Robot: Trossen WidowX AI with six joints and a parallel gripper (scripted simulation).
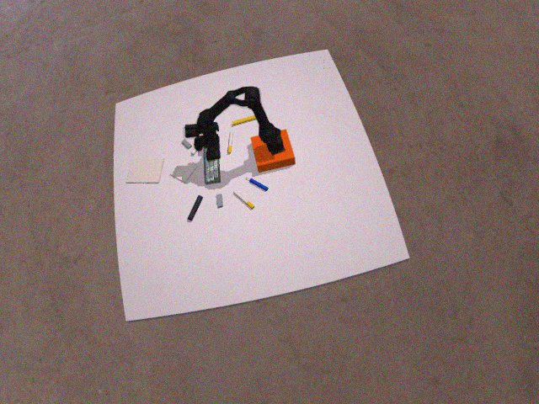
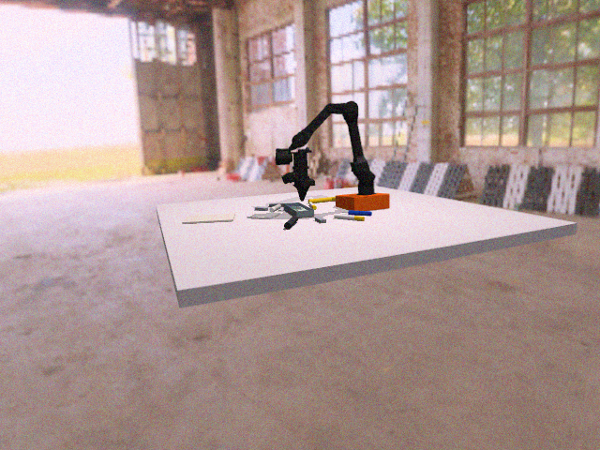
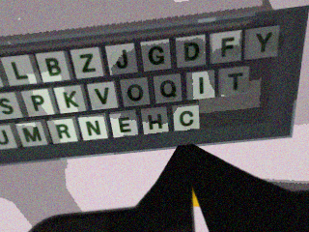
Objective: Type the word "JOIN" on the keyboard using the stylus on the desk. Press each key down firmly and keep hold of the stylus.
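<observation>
My gripper tip is now 210 mm to the right of the blue stylus, 100 mm past it and 30 mm above it. The rest, counted from my gripper tip: yellow stick: 200 mm behind, 130 mm to the right, 30 mm below; then grey block: 230 mm to the left, 70 mm ahead, 40 mm below; then black cylinder: 220 mm to the left, 180 mm ahead, 30 mm below.
</observation>
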